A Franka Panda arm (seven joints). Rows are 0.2 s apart.
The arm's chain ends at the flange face. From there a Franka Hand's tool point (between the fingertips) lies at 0.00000 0.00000 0.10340 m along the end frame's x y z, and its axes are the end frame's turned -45 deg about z.
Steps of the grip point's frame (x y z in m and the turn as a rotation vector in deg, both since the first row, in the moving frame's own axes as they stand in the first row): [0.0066 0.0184 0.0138 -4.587 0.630 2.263]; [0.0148 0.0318 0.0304 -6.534 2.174 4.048]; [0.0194 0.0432 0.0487 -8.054 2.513 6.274]
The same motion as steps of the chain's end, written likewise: [0.0111 0.0032 0.0141 -2.798 3.689 2.263]; [0.0221 0.0061 0.0311 -3.083 6.157 4.048]; [0.0312 0.0091 0.0498 -3.918 7.472 6.274]
